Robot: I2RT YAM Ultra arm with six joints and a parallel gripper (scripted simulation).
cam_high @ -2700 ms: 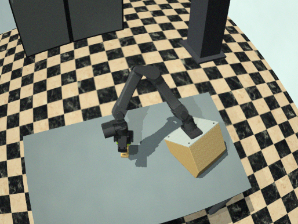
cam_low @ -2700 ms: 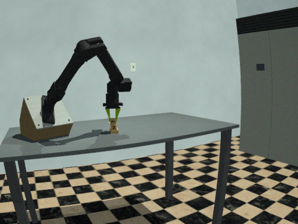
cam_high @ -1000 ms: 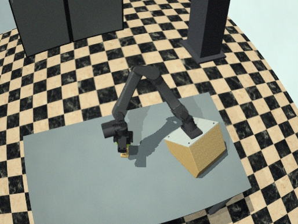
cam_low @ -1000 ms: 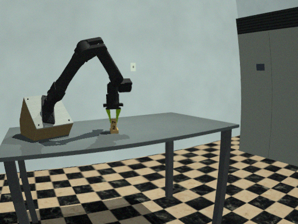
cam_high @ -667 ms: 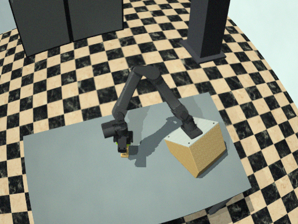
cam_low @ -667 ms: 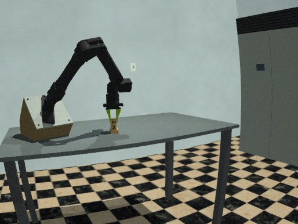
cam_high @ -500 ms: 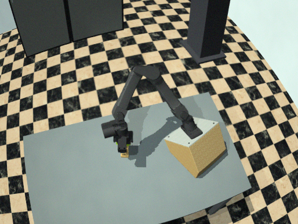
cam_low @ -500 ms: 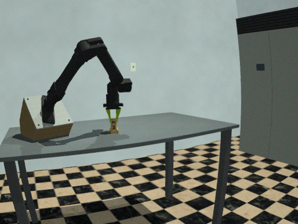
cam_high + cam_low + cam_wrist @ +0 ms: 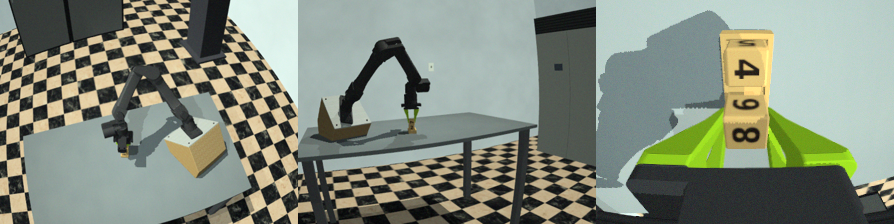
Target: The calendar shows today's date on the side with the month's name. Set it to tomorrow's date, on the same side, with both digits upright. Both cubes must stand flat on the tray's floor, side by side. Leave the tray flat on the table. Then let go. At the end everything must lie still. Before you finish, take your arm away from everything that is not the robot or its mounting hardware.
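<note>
The tan tray is 10 mm ahead of my hand, 10 mm to the left of it and 50 mm below it.
</note>
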